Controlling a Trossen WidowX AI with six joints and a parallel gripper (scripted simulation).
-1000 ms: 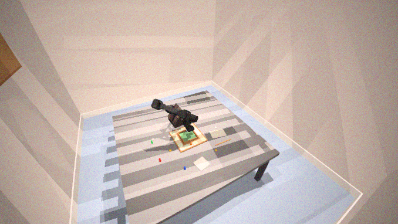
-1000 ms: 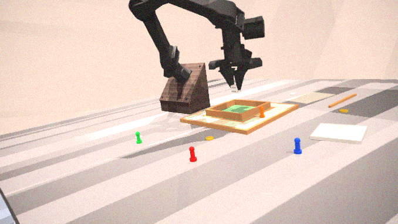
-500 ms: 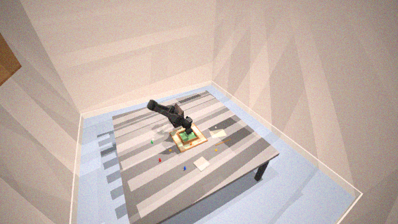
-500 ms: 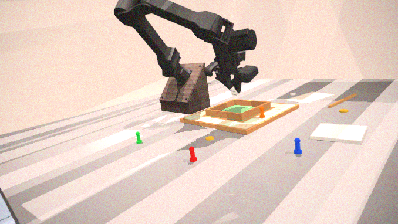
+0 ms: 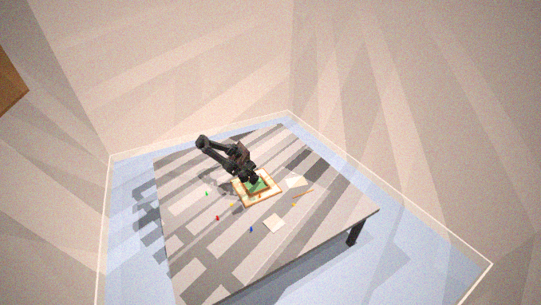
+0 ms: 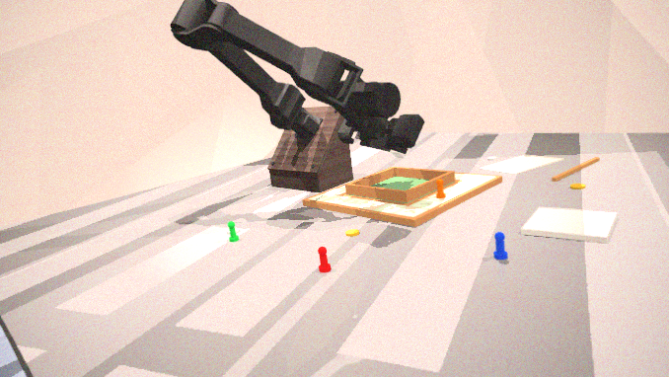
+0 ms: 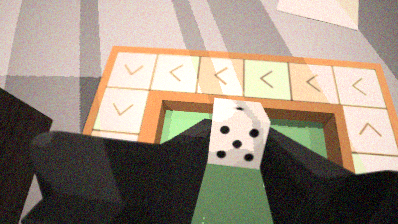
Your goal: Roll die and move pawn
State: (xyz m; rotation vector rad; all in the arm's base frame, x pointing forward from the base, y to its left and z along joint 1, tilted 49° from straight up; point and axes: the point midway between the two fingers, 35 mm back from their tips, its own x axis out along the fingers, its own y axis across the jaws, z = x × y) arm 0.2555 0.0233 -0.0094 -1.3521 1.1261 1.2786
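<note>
Now: the white die right at my gripper tip. Also, from my gripper tip: wooden stick: 250 mm to the left, 230 mm ahead, 80 mm below; then green tray floor: 70 mm below, 30 mm to the right, 20 mm ahead; then orange pawn: 130 mm ahead, 50 mm below, 40 mm to the right.
</note>
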